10 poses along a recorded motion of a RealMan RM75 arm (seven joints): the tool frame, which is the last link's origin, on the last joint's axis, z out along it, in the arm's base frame.
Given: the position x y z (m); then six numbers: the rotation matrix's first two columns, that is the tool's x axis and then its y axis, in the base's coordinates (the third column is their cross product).
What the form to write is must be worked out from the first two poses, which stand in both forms.
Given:
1: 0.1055, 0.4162, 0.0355, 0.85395, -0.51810, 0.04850, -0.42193, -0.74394, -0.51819
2: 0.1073, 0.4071, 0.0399, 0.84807, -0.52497, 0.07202, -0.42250, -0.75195, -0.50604
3: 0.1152, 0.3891, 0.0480, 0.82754, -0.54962, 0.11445, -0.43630, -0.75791, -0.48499
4: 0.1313, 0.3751, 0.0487, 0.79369, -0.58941, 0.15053, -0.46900, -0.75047, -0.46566
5: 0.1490, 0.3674, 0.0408, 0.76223, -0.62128, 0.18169, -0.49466, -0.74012, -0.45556
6: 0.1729, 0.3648, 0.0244, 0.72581, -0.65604, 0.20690, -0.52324, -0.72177, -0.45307
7: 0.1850, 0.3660, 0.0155, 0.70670, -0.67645, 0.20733, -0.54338, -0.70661, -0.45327
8: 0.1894, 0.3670, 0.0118, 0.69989, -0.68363, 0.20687, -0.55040, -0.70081, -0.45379
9: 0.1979, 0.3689, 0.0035, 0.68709, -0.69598, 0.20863, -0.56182, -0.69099, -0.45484
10: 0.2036, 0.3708, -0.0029, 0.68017, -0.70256, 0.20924, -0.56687, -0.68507, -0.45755
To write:
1: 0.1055, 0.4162, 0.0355, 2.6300, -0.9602, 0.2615, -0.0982
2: 0.1073, 0.4071, 0.0399, 2.6502, -0.9588, 0.2626, -0.1086
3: 0.1152, 0.3891, 0.0480, 2.6876, -0.9535, 0.2723, -0.1292
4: 0.1313, 0.3751, 0.0487, 2.7249, -0.9446, 0.2926, -0.1487
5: 0.1490, 0.3674, 0.0408, 2.7510, -0.9362, 0.3097, -0.1663
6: 0.1729, 0.3648, 0.0244, 2.7694, -0.9263, 0.3296, -0.1826
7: 0.1850, 0.3660, 0.0155, 2.7746, -0.9210, 0.3425, -0.1854
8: 0.1894, 0.3670, 0.0118, 2.7758, -0.9191, 0.3471, -0.1862
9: 0.1979, 0.3689, 0.0035, 2.7786, -0.9156, 0.3550, -0.1889
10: 0.2036, 0.3708, -0.0029, 2.7778, -0.9136, 0.3591, -0.1907
